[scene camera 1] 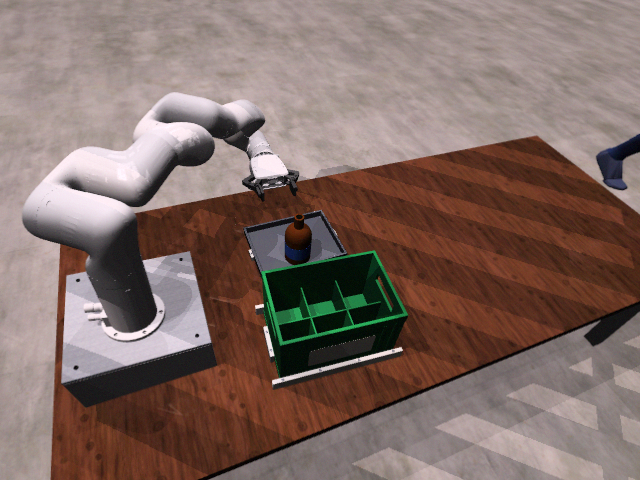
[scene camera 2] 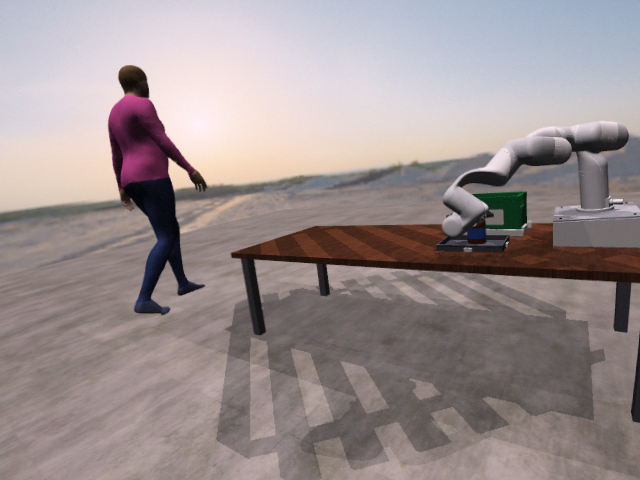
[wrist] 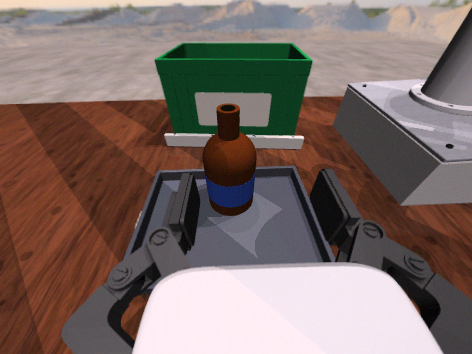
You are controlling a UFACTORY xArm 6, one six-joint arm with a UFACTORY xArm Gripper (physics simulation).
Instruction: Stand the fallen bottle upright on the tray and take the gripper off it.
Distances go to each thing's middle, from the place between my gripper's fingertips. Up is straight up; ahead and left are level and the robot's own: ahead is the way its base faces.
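There is the pale rail (scene camera 1: 382,356), which I find 46 cm to the right of my hand, 9 cm ahead of it and 13 cm below it. The brown bottle (scene camera 1: 298,236) is 4 cm ahead of my hand, 10 cm to the right of it and 7 cm below it. Going by their middles, the bottle is the nearest to my hand of the things named here.
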